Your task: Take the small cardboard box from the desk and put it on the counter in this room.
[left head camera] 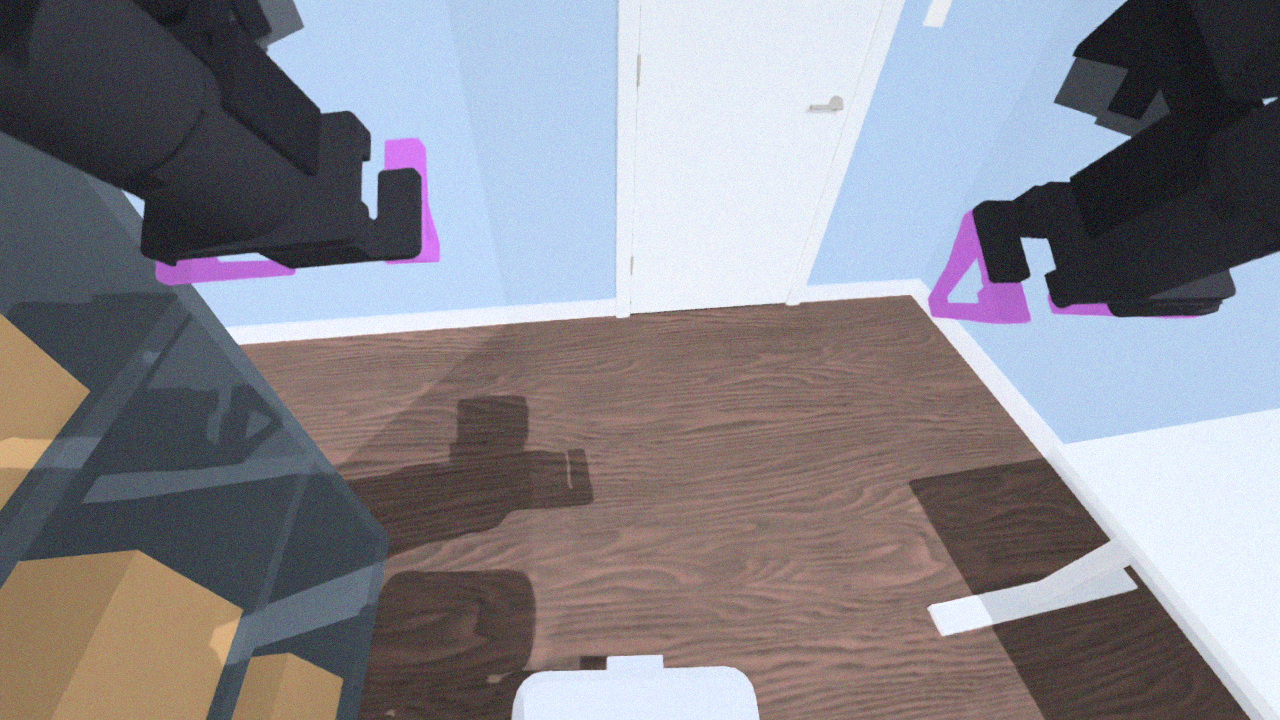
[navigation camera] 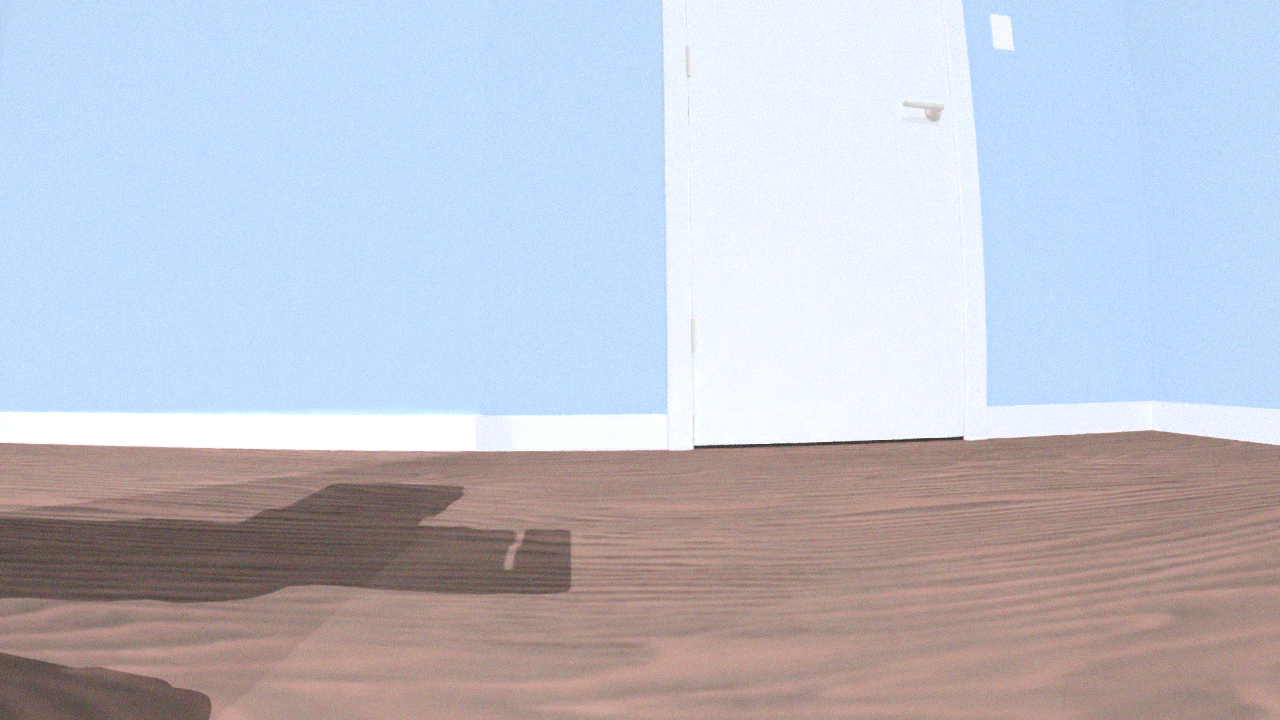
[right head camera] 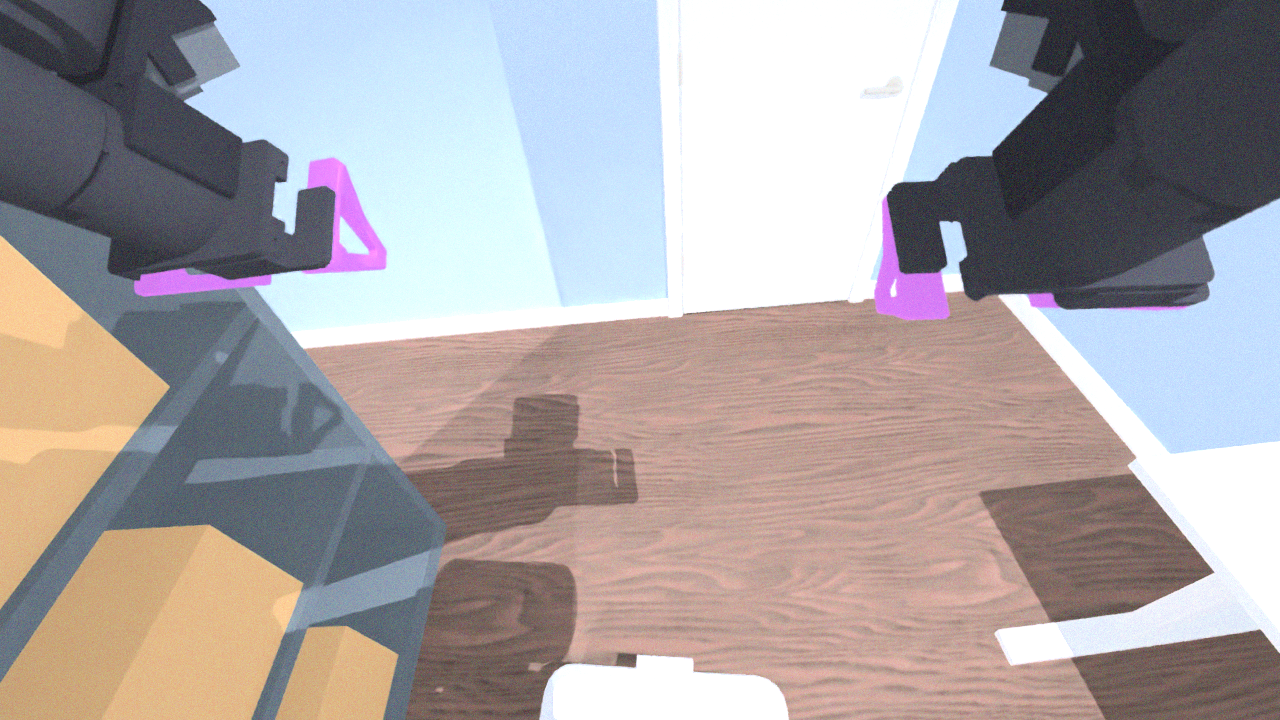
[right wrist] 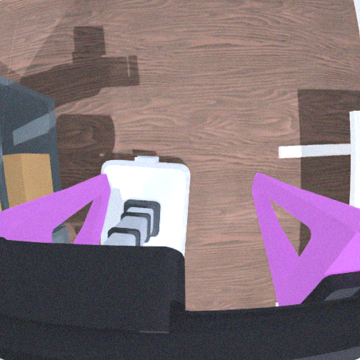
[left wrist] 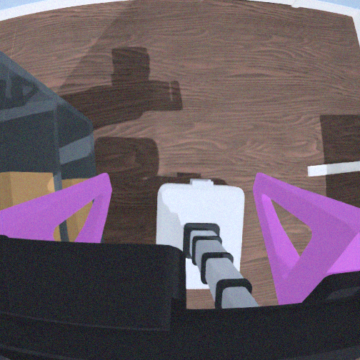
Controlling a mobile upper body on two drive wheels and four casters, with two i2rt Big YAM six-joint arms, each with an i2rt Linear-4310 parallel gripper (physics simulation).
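Frame: origin at the left arm's base, x left, y back, z up, level; centimetres.
Seen in the pictures: left gripper, fingertip midpoint: (left head camera: 365,258) (right head camera: 325,268); right gripper, fingertip midpoint: (left head camera: 992,306) (right head camera: 954,299).
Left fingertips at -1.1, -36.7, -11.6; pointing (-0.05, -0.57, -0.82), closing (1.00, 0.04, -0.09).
Observation:
A point is followed by its place in that frame, as x, y, z.
My left gripper (left head camera: 297,266) (right head camera: 268,273) (left wrist: 181,180) is open and empty, high above the floor. My right gripper (left head camera: 1056,308) (right head camera: 1002,304) (right wrist: 180,181) is also open and empty. Part of a white table top (left head camera: 1199,501) @[-127.8, -45.8, -69.0] (right head camera: 1226,519) @[-113.5, -47.4, -69.0] shows at the right of both head views, with a white foot (left head camera: 984,614) (right head camera: 1047,637) below it. I cannot tell whether it is the desk or the counter. The small cardboard box of the task cannot be made out on the part that shows.
A dark grey shelf unit (left head camera: 344,510) @[54.0, -69.5, -114.7] (right head camera: 407,519) @[58.2, -68.9, -127.3] (left wrist: 75,120) (right wrist: 30,95) with cardboard boxes (left head camera: 80,626) @[50.5, -26.6, -60.6] (right head camera: 152,617) @[48.5, -22.6, -60.7] stands close at the left. A closed white door (left head camera: 742,161) @[-64.4, -183.3, -69.2] (right head camera: 787,161) @[-62.5, -183.1, -71.9] (navigation camera: 823,223) @[-59.9, -182.8, -82.2] is in the blue wall ahead. My white base (left head camera: 635,698) @[-22.3, -26.4, -115.0] (right head camera: 662,698) @[-22.5, -26.5, -115.0] shows at the bottom.

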